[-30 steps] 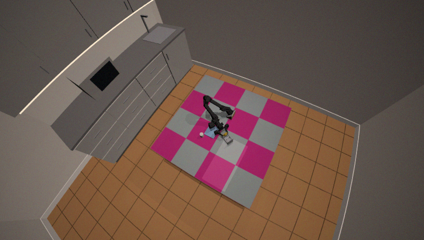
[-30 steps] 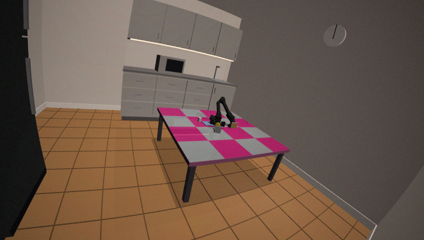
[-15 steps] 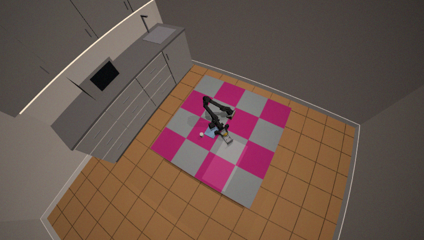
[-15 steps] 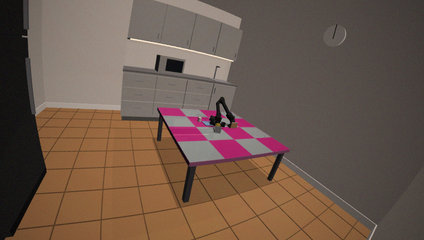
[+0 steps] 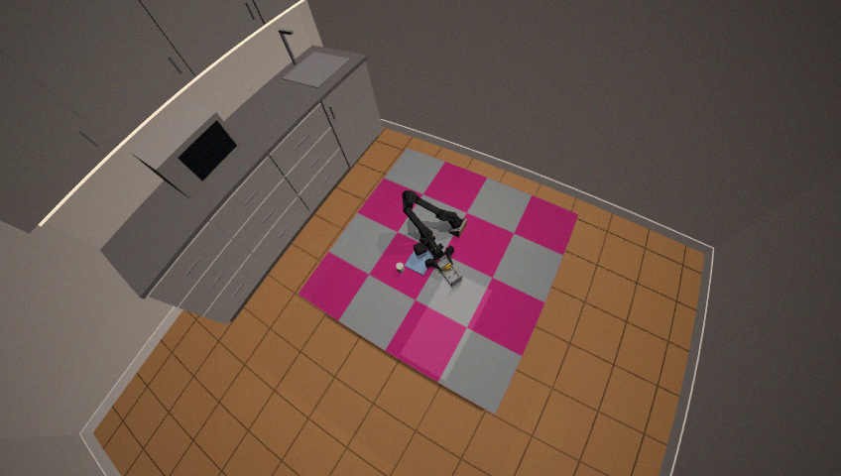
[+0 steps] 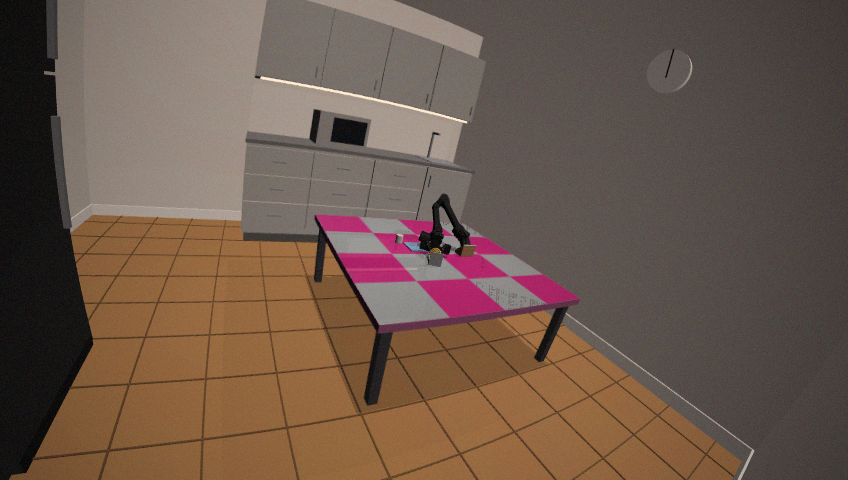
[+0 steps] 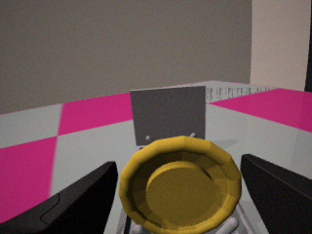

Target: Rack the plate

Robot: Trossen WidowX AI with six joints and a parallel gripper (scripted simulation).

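The yellow plate is 1 cm to the right of my gripper tip and 1 cm below it. Also, from my gripper tip: dish rack 3 cm below, 2 cm to the left, 1 cm ahead; blue mat 18 cm to the right, 5 cm below, 1 cm behind; blue spoon 17 cm to the right, 12 cm behind, 5 cm below.
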